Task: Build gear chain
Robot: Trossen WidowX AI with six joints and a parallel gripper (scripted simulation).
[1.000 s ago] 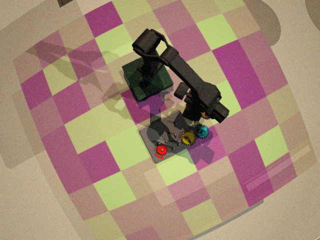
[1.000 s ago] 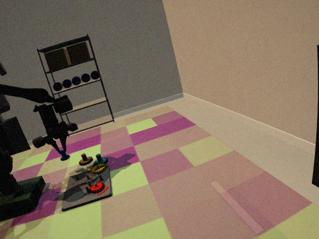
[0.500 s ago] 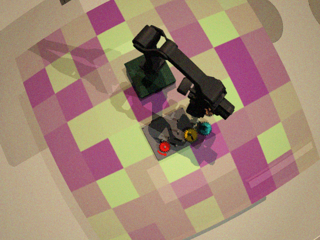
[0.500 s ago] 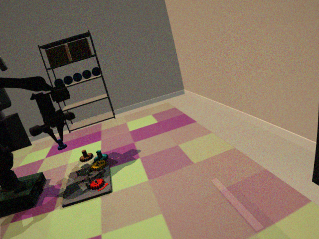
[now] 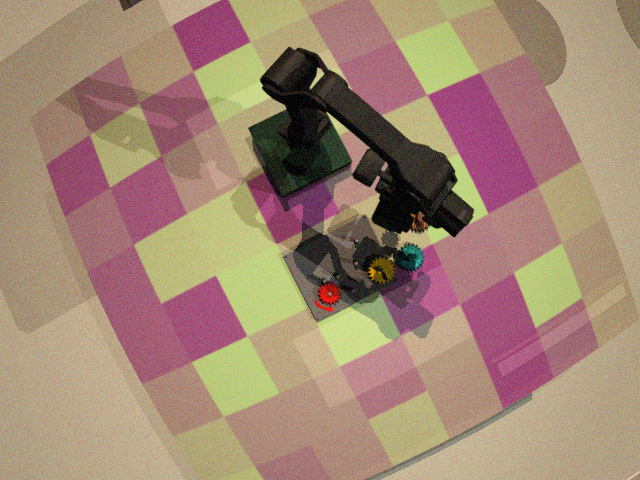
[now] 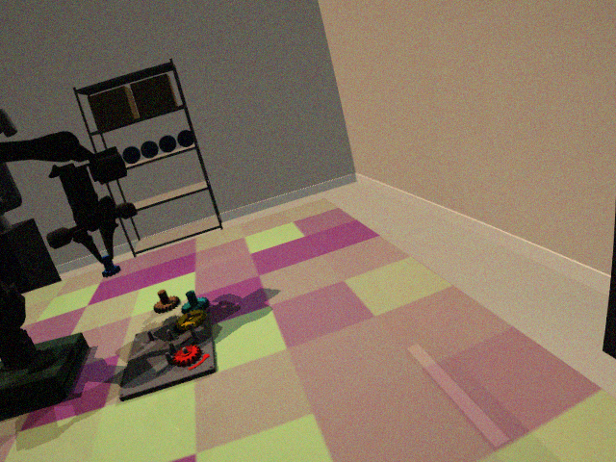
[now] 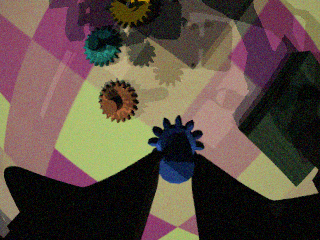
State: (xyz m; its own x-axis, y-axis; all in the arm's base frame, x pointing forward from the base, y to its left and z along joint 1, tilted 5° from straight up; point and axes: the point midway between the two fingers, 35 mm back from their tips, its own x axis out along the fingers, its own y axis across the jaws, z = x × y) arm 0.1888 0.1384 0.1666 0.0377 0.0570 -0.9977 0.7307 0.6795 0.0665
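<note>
Now: gripper tip 17 cm short of the red gear, 19 cm to the left of it and 15 cm above it. The rest, counted from my gripper tip: blue gear: 1 cm below; then brown gear: 6 cm ahead, 6 cm to the left, 15 cm below; then teal gear: 15 cm ahead, 2 cm to the left, 15 cm below.
</note>
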